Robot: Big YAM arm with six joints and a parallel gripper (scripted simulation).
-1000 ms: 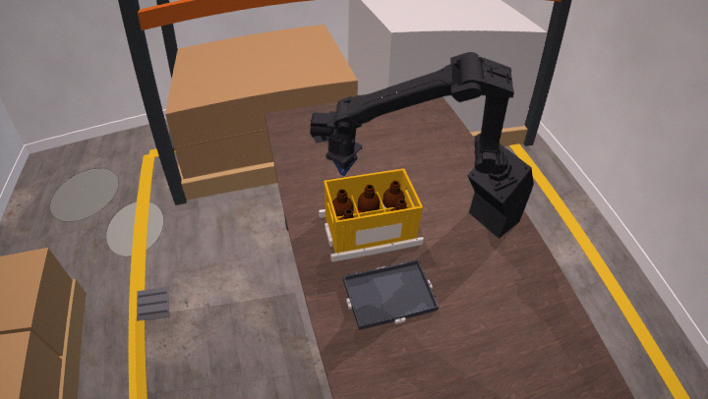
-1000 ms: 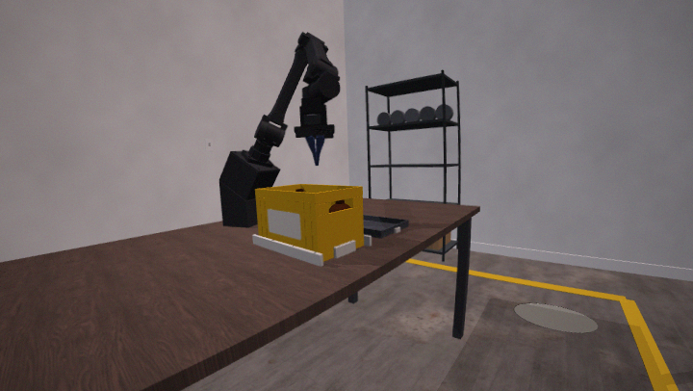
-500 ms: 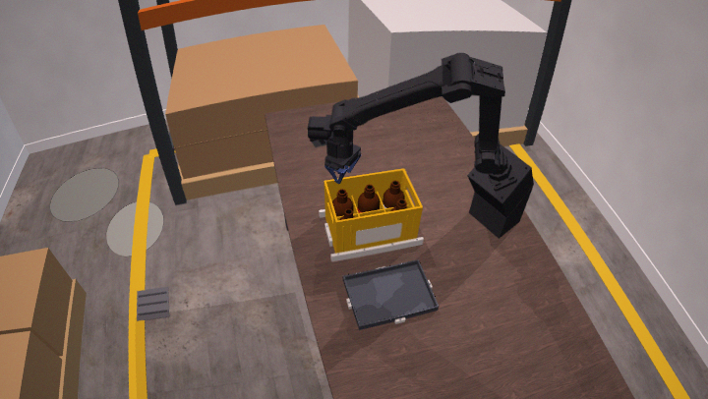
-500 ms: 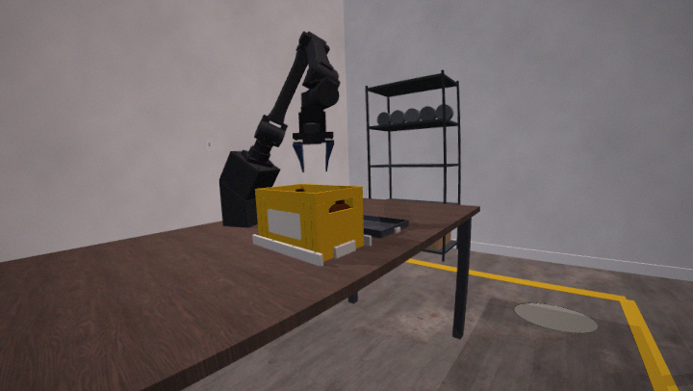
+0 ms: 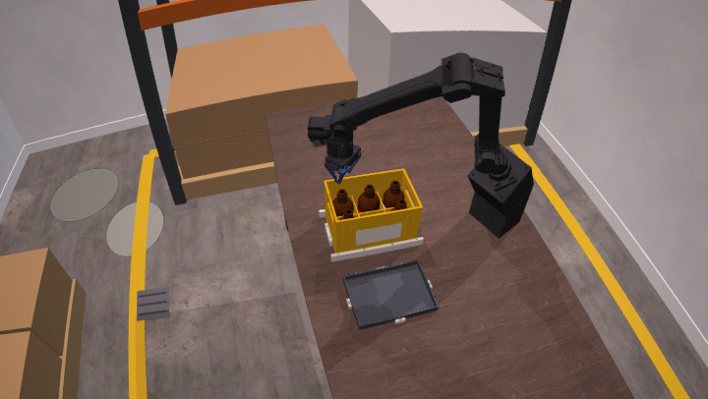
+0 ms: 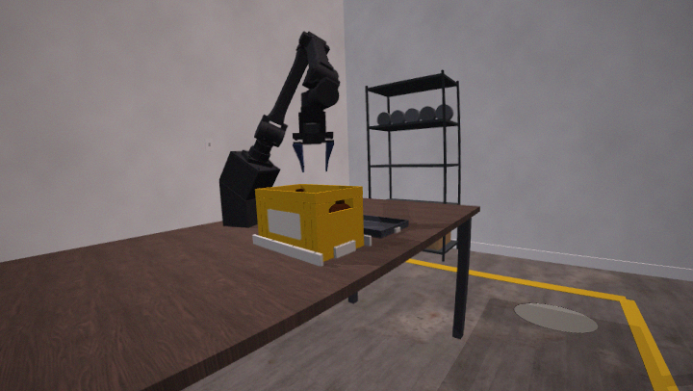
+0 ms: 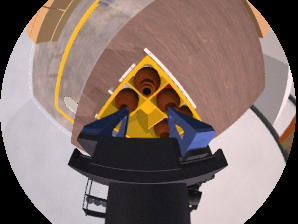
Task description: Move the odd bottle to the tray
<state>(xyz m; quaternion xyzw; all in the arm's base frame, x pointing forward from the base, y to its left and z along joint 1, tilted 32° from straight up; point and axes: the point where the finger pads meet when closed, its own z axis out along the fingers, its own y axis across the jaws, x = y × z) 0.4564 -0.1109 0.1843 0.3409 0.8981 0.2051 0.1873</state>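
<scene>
My gripper is now 1 cm past the glass bottle, 9 cm to the right of it and 14 cm above it. The rest, counted from my hand: dark tray: 12 cm behind, 30 cm to the left, 22 cm below; yellow crate: 9 cm behind, 3 cm to the left, 15 cm below.
</scene>
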